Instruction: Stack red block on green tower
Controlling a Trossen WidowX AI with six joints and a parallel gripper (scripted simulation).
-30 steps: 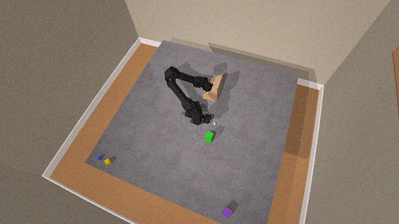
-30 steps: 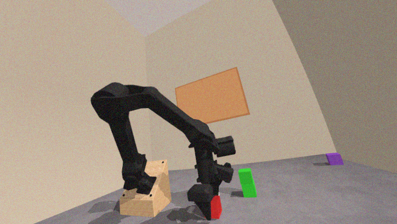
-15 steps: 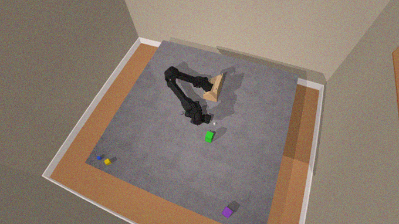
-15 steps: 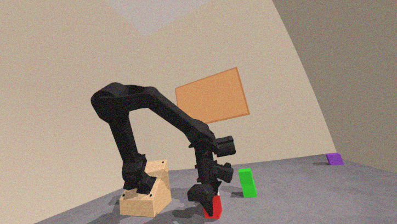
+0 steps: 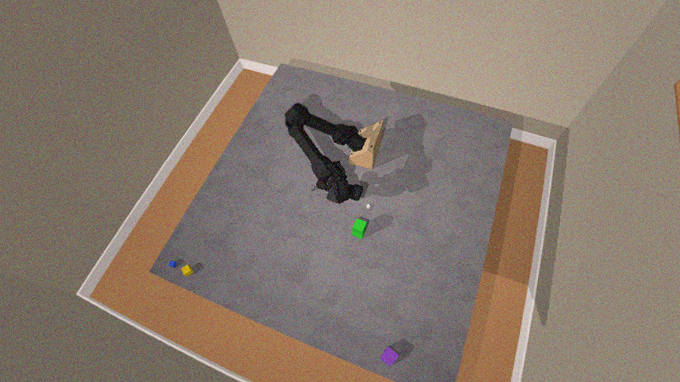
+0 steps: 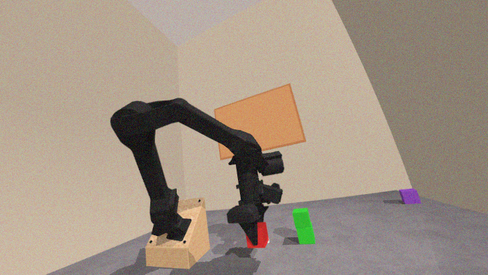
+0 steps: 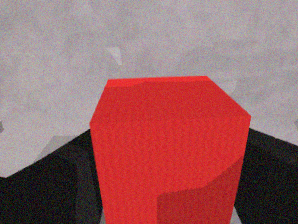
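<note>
My gripper tip is now 12 cm to the right of the white cube, 5 cm above it and 2 cm past it. The rest, counted from my gripper tip: yellow block (54 cm ahead, 47 cm to the right, 4 cm below); then purple block (52 cm ahead, 41 cm to the left, 3 cm below); then blue block (55 cm to the right, 54 cm ahead, 5 cm below).
</note>
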